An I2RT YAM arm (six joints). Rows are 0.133 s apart.
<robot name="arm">
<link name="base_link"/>
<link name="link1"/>
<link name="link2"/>
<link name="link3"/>
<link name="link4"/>
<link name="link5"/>
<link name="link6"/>
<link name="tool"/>
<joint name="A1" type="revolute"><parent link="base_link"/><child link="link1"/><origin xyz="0 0 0.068" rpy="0 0 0"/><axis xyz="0 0 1"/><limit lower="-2.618" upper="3.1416"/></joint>
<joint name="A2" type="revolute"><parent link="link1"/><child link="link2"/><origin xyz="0.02 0.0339 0.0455" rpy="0 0 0"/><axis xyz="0 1 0"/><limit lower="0" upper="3.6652"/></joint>
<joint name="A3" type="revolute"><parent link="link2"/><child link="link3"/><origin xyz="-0.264 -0.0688 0" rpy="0 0 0"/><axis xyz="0 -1 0"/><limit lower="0" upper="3.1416"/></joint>
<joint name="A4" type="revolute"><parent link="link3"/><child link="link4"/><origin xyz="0.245 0.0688 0.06" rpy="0 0 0"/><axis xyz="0 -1 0"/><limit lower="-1.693" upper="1.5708"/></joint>
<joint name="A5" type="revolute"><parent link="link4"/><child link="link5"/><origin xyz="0.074 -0.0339 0.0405" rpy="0 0 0"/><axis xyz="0 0 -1"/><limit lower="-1.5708" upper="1.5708"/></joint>
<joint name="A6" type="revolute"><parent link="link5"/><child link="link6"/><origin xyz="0.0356 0 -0.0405" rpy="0 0 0"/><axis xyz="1 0 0"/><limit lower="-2.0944" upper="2.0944"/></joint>
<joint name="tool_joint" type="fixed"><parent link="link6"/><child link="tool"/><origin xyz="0 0 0" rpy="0 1.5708 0"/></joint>
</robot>
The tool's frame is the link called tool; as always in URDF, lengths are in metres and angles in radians.
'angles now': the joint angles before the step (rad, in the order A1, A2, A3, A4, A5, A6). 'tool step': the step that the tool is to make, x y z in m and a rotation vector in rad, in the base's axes. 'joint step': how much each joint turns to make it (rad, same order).
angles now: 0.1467 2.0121 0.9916 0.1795 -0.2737 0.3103
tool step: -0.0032 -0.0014 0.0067 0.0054 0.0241 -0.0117
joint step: -0.0025 -0.0277 0.0000 -0.0473 -0.0005 0.0133
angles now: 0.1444 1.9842 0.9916 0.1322 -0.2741 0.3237
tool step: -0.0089 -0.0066 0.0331 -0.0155 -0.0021 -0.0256
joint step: -0.0122 -0.1162 0.0003 -0.1166 0.0206 -0.0001
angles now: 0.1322 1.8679 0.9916 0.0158 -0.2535 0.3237
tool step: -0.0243 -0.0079 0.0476 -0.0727 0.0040 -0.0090
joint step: -0.0078 -0.1841 0.0002 -0.2079 0.0556 -0.0463
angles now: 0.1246 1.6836 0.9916 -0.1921 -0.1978 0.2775
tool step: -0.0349 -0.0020 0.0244 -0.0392 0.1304 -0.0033
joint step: 0.0105 -0.1354 -0.0008 -0.2692 0.0259 -0.0016
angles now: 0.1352 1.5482 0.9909 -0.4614 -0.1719 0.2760
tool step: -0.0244 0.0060 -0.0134 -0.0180 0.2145 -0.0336
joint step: 0.0341 -0.0070 -0.0221 -0.1887 0.0161 0.0680
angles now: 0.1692 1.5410 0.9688 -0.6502 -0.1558 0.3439
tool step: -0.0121 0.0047 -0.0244 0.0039 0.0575 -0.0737
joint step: 0.0265 0.0095 -0.0884 0.0567 0.0188 0.1005
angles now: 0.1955 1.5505 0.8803 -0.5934 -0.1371 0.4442
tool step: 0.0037 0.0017 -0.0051 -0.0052 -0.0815 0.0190
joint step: 0.0053 -0.0004 -0.0350 0.1108 0.0152 -0.0202
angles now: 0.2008 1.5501 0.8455 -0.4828 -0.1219 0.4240
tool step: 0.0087 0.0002 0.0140 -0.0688 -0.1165 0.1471
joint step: -0.0028 -0.0173 0.0290 0.0351 0.0209 -0.1748
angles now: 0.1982 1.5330 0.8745 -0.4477 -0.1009 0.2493
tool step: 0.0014 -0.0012 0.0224 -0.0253 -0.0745 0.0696
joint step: -0.0051 -0.0476 0.0380 -0.0260 -0.0008 -0.0848
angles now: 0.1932 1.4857 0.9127 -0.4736 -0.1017 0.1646
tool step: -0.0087 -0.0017 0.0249 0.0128 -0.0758 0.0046
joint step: -0.0001 -0.0870 0.0097 -0.0203 -0.0008 -0.0051
